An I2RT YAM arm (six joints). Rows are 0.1 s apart.
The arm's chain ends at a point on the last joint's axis. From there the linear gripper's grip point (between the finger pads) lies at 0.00 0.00 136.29 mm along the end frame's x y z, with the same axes.
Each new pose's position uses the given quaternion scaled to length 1; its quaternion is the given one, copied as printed.
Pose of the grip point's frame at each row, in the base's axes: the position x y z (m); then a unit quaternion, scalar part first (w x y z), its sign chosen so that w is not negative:
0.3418 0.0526 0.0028 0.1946 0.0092 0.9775 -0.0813
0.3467 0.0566 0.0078 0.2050 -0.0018 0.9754 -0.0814
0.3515 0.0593 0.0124 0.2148 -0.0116 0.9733 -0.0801
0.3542 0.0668 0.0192 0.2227 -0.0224 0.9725 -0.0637
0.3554 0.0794 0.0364 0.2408 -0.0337 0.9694 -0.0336
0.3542 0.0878 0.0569 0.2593 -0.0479 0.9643 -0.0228
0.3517 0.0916 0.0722 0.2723 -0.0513 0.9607 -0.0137
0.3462 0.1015 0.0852 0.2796 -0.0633 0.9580 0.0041
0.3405 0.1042 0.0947 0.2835 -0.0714 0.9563 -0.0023
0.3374 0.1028 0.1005 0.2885 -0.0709 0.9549 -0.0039
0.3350 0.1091 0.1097 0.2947 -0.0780 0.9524 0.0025
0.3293 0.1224 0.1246 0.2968 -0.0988 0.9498 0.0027
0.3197 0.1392 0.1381 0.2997 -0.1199 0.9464 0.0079
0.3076 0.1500 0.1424 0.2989 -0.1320 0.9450 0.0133
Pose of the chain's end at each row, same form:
0.2902 0.0747 0.1270 0.1946 0.0092 0.9775 -0.0813
0.2922 0.0781 0.1308 0.2050 -0.0018 0.9754 -0.0814
0.2943 0.0799 0.1344 0.2148 -0.0116 0.9733 -0.0801
0.2948 0.0823 0.1409 0.2227 -0.0224 0.9725 -0.0637
0.2915 0.0861 0.1566 0.2408 -0.0337 0.9694 -0.0336
0.2857 0.0904 0.1747 0.2593 -0.0479 0.9643 -0.0228
0.2802 0.0914 0.1882 0.2723 -0.0513 0.9607 -0.0137
0.2733 0.0956 0.2002 0.2796 -0.0633 0.9580 0.0041
0.2666 0.0993 0.2091 0.2835 -0.0714 0.9563 -0.0023
0.2622 0.0982 0.2141 0.2885 -0.0709 0.9549 -0.0039
0.2585 0.1022 0.2223 0.2947 -0.0780 0.9524 0.0025
0.2525 0.1137 0.2369 0.2968 -0.0988 0.9498 0.0027
0.2426 0.1274 0.2499 0.2997 -0.1199 0.9464 0.0079
0.2311 0.1358 0.2543 0.2989 -0.1320 0.9450 0.0133

